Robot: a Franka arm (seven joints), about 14 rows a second.
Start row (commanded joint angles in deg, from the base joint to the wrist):
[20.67 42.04 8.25 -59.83 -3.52 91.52 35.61]
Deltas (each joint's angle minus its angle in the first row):
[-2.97 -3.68 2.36 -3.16 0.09 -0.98 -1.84]
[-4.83 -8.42 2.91 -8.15 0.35 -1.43 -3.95]
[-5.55 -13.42 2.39 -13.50 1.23 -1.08 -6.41]
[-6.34 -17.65 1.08 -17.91 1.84 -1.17 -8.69]
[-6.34 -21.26 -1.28 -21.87 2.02 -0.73 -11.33]
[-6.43 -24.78 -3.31 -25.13 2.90 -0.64 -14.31]
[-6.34 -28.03 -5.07 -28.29 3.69 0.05 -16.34]
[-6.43 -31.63 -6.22 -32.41 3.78 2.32 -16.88]
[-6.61 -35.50 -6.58 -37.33 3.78 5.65 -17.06]
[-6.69 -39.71 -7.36 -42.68 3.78 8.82 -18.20]
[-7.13 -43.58 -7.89 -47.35 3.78 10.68 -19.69]
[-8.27 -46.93 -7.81 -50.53 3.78 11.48 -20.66]
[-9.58 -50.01 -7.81 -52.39 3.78 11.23 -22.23]
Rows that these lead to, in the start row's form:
[17.70 38.36 10.61 -62.99 -3.43 90.54 33.77]
[15.84 33.62 11.16 -67.98 -3.17 90.09 31.66]
[15.12 28.62 10.64 -73.33 -2.29 90.44 29.20]
[14.33 24.39 9.33 -77.74 -1.68 90.35 26.92]
[14.33 20.78 6.97 -81.70 -1.50 90.79 24.28]
[14.24 17.26 4.94 -84.96 -0.62 90.88 21.30]
[14.33 14.01 3.18 -88.12 0.17 91.57 19.27]
[14.24 10.41 2.03 -92.24 0.26 93.84 18.73]
[14.06 6.54 1.67 -97.16 0.26 97.17 18.55]
[13.98 2.33 0.89 -102.51 0.26 100.34 17.41]
[13.54 -1.54 0.36 -107.18 0.26 102.20 15.92]
[12.40 -4.89 0.44 -110.36 0.26 103.00 14.95]
[11.09 -7.97 0.44 -112.22 0.26 102.75 13.38]

